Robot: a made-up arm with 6 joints.
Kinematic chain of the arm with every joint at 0, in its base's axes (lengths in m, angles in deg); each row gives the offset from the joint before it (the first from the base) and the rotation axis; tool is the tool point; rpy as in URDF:
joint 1: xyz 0 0 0.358 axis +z
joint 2: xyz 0 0 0 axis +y
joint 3: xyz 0.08 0 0.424 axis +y
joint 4: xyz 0.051 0 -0.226 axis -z
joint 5: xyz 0 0 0 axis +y
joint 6: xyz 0.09 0 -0.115 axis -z
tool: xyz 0 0 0 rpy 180 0 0
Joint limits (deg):
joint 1: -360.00..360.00
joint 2: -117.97..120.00
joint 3: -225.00..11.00
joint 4: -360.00..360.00
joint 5: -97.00..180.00
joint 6: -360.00..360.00
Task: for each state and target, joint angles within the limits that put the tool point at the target. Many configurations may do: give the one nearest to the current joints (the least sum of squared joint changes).
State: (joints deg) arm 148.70 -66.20 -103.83 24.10 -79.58 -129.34
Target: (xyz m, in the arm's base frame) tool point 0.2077 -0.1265 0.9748
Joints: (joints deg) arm 138.74 -41.44 -96.42 18.11 -74.62 -129.34
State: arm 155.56 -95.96 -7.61 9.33 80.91 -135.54
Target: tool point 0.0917 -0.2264 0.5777
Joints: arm 122.61 -108.79 -43.43 27.56 79.53 -135.54
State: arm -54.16 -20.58 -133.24 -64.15 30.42 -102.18
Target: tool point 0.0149 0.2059 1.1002
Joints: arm -76.12 -39.14 -127.51 -69.55 10.23 -102.18
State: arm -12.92 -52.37 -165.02 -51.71 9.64 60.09
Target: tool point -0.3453 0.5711 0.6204
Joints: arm -50.99 -59.30 -193.46 -52.13 -14.18 60.09
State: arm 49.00 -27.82 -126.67 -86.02 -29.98 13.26
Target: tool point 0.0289 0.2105 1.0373
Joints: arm 44.79 -10.68 -123.61 -86.21 -24.26 13.26
